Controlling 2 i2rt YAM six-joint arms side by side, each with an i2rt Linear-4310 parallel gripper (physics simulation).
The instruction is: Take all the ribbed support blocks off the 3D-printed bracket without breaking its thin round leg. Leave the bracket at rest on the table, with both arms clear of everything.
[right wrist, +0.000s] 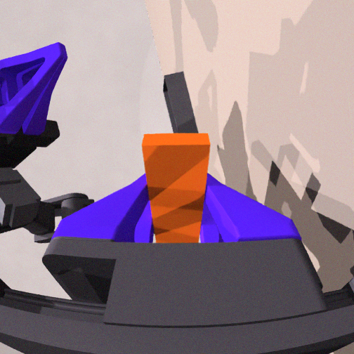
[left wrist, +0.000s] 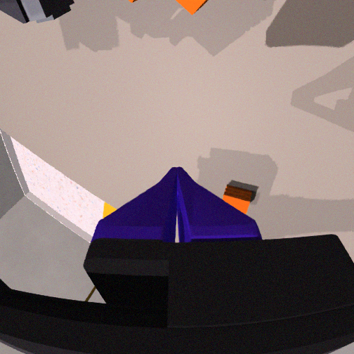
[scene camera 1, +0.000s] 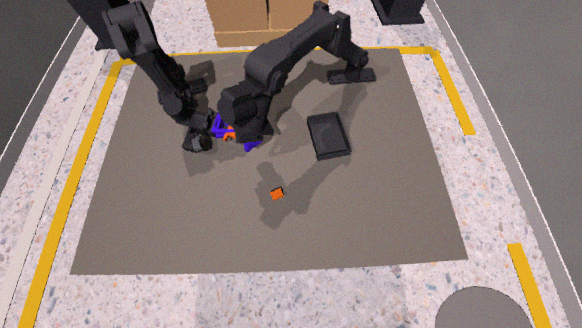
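The orange bracket (scene camera 1: 229, 134) (left wrist: 192, 5) (right wrist: 176, 160) is held above the mat by my right gripper (scene camera 1: 230, 130) (right wrist: 176, 176), which is shut on it. The bracket's far side and its thin leg are hidden or not clearly seen, so I cannot tell which blocks sit on it. A small loose orange ribbed block (scene camera 1: 277, 193) (left wrist: 236, 204) lies on the mat, apart from both grippers. My left gripper (scene camera 1: 248, 148) (left wrist: 176, 175) (right wrist: 63, 49) is shut and empty. It is raised a little to the right of the bracket in scene camera 1.
A shallow black tray (scene camera 1: 334, 155) lies on the grey mat (scene camera 1: 200, 240), right of the left gripper in scene camera 1. The left arm (scene camera 1: 280, 60) reaches over the back of the mat. Cardboard boxes (scene camera 1: 240, 15) stand behind it. Yellow tape (scene camera 1: 70, 185) runs outside the mat.
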